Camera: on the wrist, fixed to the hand. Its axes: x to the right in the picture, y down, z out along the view.
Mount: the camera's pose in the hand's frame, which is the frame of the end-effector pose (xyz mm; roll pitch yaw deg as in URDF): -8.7 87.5 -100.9 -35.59 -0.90 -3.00
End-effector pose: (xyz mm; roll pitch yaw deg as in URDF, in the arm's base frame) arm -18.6 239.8 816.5 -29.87 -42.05 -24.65
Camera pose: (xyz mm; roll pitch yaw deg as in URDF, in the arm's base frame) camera 66.0 229.2 713.3 -63.43 -44.29 -27.66
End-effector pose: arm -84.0 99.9 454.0 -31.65 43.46 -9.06
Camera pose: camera -176.4 136.4 364.3 -69.12 41.09 -11.82
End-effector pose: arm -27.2 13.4 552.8 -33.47 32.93 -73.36
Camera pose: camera -33.3 94.3 446.4 -70.31 30.50 -75.69
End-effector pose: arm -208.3 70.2 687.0 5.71 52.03 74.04
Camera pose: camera -323.0 22.3 637.4 -33.77 51.33 69.12
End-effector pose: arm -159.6 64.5 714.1 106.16 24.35 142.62
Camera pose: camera -234.1 30.1 819.8 70.53 27.48 142.59
